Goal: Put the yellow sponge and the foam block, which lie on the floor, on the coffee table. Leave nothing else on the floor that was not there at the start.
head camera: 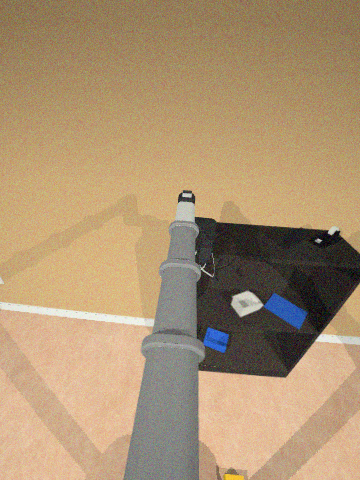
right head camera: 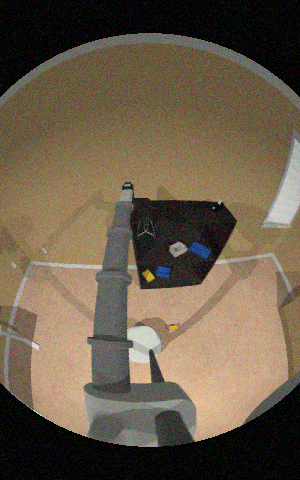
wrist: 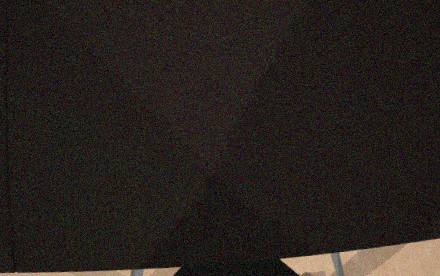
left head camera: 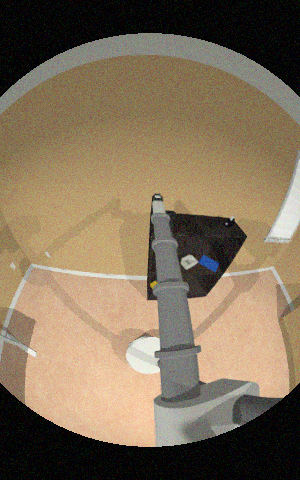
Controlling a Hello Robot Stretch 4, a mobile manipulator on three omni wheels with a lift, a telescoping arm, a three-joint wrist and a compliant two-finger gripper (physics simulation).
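Frame: origin at the robot's base, x ahead, y right, z down, level; metres.
Where they show: gripper, between the fingertips: [head camera: 199,282] [right head camera: 145,239]; robot's base, origin of its link: [right head camera: 140,342] [left head camera: 146,353].
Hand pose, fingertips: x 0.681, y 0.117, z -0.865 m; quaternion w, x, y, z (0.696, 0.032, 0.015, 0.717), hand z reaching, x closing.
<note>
Things, the pixels of their top centre, and the offset from my fingertips. "*": a spot on its surface instead.
- small blue block, centre of its top: [head camera: 216,337] [right head camera: 163,270] dy +0.195, dx +0.167, dz +0.722 m
- whitish piece, a spot on its surface: [head camera: 246,303] [right head camera: 177,248] * dy +0.313, dx +0.148, dz +0.305 m
- blue slab, centre of its top: [head camera: 285,309] [right head camera: 199,249] [left head camera: 208,262] dy +0.545, dx +0.126, dz +0.309 m
- small black-and-white object, centre of its top: [head camera: 331,228] [right head camera: 218,200] [left head camera: 230,216] dy +0.587, dx +0.162, dz -0.232 m
One yellow block [left head camera: 153,284] [right head camera: 148,275] lies on the dark coffee table [head camera: 250,360] [left head camera: 200,290] [right head camera: 175,282] [wrist: 125,150], near its front left corner; the arm hides it in the head view. Another yellow block [head camera: 233,477] [right head camera: 173,327] lies on the floor in front of the table. I cannot tell which is the sponge and which the foam block. My gripper [head camera: 203,276] [right head camera: 146,235] is open and empty above the table's left part, with its fingers spread. The arm partly hides it in the head view. Neither yellow block shows in the wrist view.
On the table are a small blue block [head camera: 216,340] [right head camera: 163,271], a whitish piece [head camera: 246,303] [right head camera: 178,249], a blue slab [head camera: 285,310] [right head camera: 200,250] and a small black-and-white object [head camera: 327,237] at the back right. A white disc [left head camera: 144,355] [right head camera: 143,344] is on the floor in front.
</note>
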